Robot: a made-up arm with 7 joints.
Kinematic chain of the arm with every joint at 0, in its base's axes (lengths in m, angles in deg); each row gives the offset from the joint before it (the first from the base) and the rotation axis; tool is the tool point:
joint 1: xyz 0 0 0.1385 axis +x
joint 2: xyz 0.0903 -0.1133 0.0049 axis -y
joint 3: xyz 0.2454 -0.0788 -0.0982 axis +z
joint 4: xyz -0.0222 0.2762 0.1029 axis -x
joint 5: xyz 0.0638 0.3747 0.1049 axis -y
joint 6: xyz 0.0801 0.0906 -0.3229 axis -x
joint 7: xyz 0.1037 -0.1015 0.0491 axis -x
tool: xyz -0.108 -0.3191 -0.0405
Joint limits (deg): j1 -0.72..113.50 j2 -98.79..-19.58 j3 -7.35..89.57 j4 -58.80..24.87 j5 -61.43..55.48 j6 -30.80..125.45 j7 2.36..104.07
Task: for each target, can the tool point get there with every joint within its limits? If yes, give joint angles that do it. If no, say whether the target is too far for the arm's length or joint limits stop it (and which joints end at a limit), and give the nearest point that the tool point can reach.
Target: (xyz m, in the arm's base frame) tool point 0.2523 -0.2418 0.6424
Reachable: yes | joints 54.27 -51.03 58.53 -26.32 -1.67 64.18 49.28
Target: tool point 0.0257 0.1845 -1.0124
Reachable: no: joint limits stop it (at a limit: joint 1, joint 3, joint 4, joint 5, joint 6, joint 7) | nearest point 0.0450 0.1613 -0.6674 | short by 0.346 m
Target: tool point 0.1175 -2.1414 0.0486
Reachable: no: too far | nearest point 0.1032 -1.0181 0.0958 | short by 1.124 m
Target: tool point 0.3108 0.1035 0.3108
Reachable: yes | joints 39.44 -36.93 32.40 -17.94 41.94 27.89 19.51
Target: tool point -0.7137 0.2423 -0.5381
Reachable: no: joint limits stop it (at a limit: joint 2, joint 3, joint 4, joint 5, joint 6, joint 7) | nearest point -0.7204 0.1981 -0.4146 | short by 0.131 m
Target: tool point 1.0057 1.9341 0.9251
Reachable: no: too far | nearest point 0.5705 1.0111 0.5497 | short by 1.087 m
